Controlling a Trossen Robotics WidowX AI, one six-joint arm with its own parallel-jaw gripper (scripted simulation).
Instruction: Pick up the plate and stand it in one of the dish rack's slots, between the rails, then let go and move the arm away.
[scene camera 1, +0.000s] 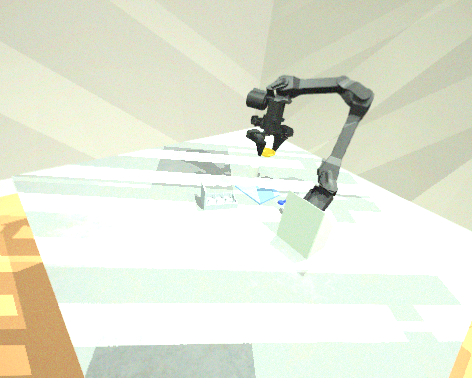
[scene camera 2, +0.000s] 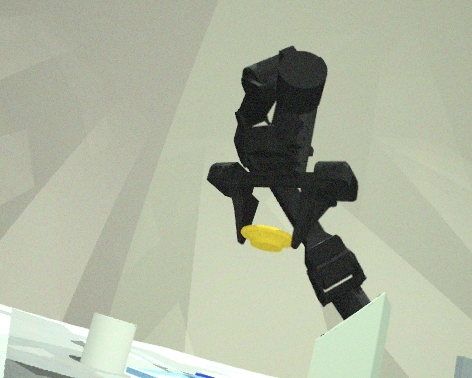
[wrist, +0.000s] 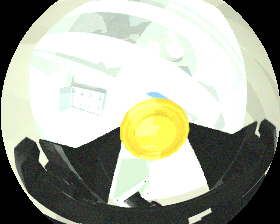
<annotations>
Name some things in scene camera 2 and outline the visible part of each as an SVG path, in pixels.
My gripper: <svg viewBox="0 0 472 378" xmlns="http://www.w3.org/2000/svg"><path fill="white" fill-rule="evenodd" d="M299 118L286 119L273 125L245 127L243 129L242 155L257 158L256 165L260 168L260 172L247 172L239 162L217 162L211 165L207 181L222 194L232 198L237 241L241 245L244 245L246 238L241 234L241 230L245 226L252 225L259 204L259 200L252 195L254 187L300 188L300 204L291 237L291 247L293 249L298 248L314 224L320 220L330 207L337 206L337 201L357 201L358 181L353 170L345 161L318 161L314 166L313 172L306 172L308 157L313 156L314 149L311 146L313 134L310 129L304 126L303 120Z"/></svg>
A yellow plate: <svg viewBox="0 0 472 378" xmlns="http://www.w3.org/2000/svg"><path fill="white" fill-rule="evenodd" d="M241 230L243 237L251 241L250 245L256 249L280 252L282 248L291 247L292 236L282 230L261 225L249 225Z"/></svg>
</annotations>
